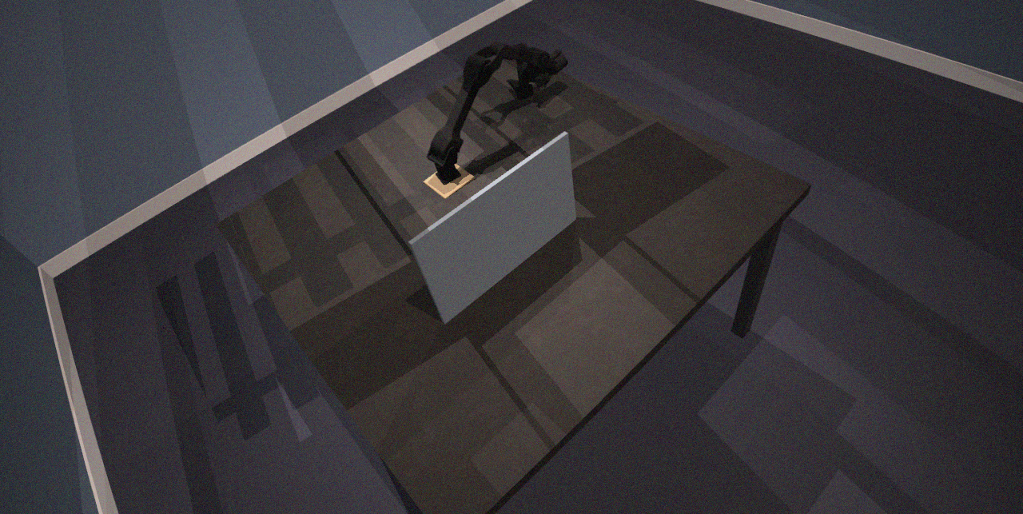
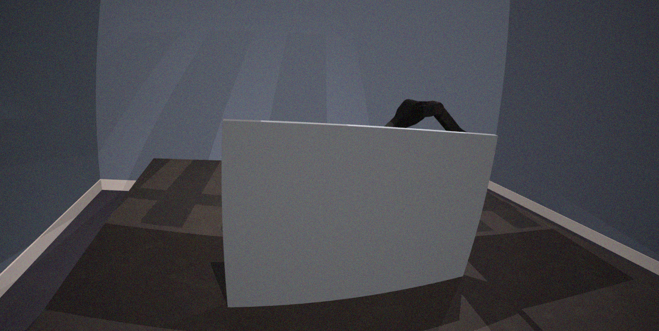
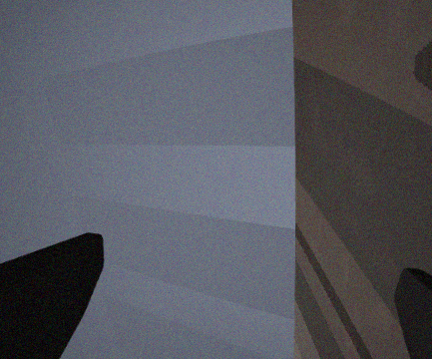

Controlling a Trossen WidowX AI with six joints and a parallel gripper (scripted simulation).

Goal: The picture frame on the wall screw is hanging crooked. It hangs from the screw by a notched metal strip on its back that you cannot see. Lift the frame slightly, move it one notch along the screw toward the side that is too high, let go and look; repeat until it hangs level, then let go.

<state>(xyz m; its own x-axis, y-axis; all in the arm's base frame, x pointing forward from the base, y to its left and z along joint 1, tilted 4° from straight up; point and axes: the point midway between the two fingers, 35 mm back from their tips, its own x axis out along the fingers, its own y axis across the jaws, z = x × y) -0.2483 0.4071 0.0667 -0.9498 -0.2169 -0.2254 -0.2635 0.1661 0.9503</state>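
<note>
The wooden picture frame is 71 cm ahead of my gripper tip, 44 cm to the right of it and 6 cm above it. Also, from my gripper tip: grey wall panel: 72 cm ahead, 42 cm to the right, 5 cm above.
</note>
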